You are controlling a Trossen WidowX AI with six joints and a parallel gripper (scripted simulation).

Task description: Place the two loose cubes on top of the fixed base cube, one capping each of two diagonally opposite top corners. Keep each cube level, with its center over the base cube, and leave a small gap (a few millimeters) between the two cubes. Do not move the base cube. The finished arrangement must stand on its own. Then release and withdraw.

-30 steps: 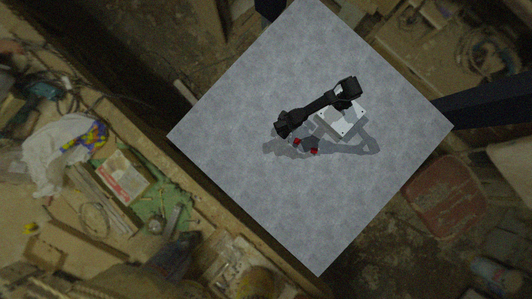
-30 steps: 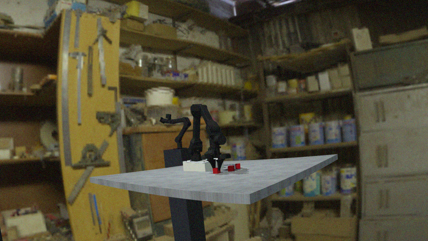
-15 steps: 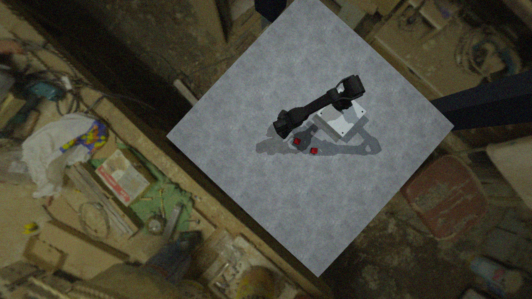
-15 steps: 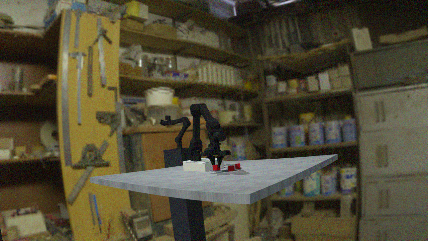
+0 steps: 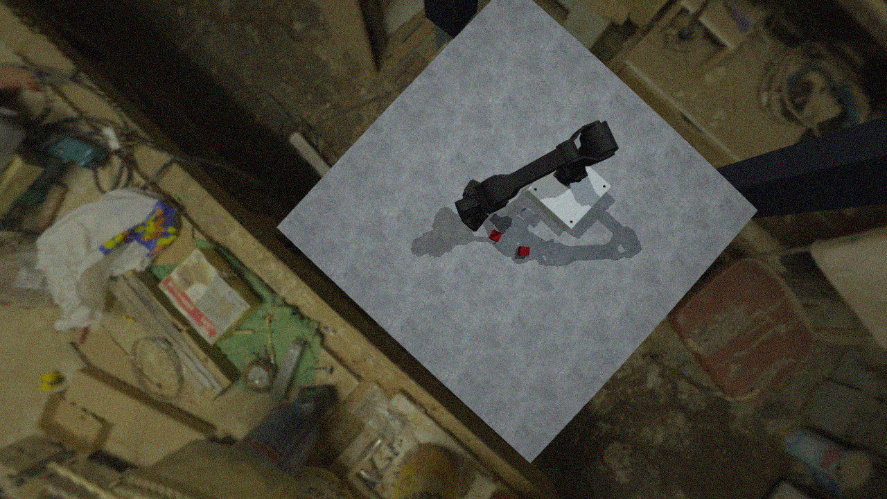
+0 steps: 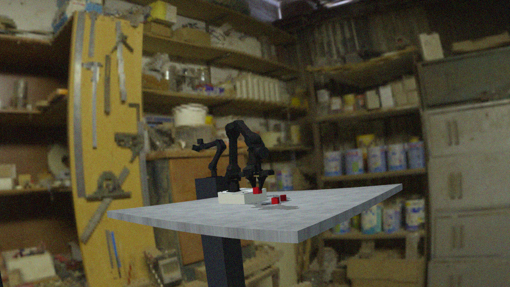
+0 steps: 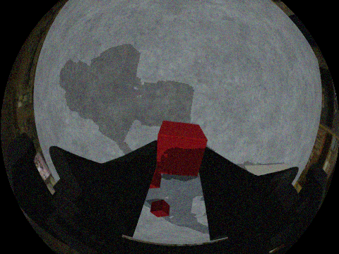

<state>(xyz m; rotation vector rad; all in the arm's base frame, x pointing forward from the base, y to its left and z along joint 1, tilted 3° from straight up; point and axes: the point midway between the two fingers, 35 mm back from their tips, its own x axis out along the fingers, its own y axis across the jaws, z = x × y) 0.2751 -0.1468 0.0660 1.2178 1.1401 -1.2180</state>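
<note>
Right now the red cube is 100 mm to the left of my gripper tip, 70 mm below it and 40 mm ahead of it.
</note>
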